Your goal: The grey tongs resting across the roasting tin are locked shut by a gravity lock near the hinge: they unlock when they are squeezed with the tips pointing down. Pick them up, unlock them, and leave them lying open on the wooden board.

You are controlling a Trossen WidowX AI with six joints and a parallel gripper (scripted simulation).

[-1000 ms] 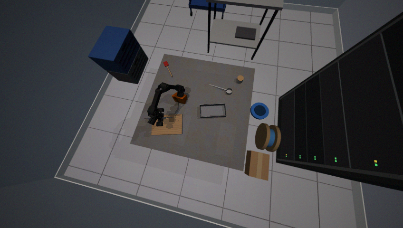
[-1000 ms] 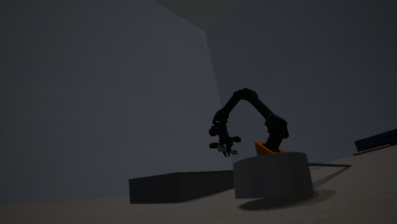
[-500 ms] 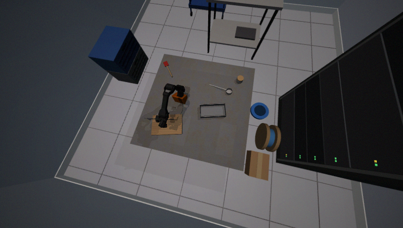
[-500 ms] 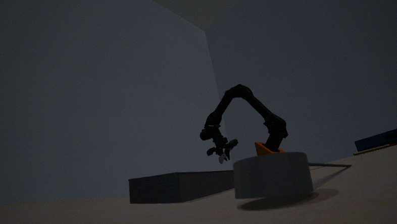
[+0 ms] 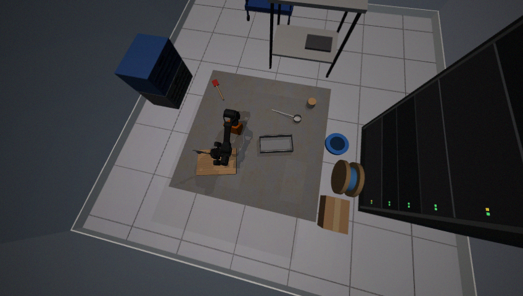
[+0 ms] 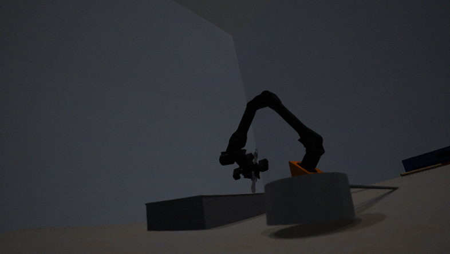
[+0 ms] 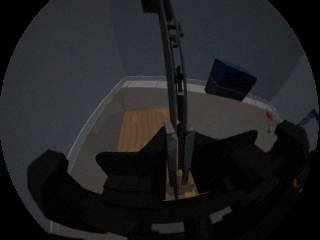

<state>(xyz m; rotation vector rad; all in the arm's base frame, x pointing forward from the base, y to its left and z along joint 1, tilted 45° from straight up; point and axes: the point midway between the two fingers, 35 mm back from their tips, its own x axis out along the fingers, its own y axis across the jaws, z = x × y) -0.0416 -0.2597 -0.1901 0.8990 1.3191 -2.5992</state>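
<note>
Right now my gripper tip is 14 cm above the wooden board, 2 cm to the left of it and 2 cm short of it. The rest, counted from my gripper tip: roasting tin 48 cm ahead, 30 cm to the left, 12 cm below.
</note>
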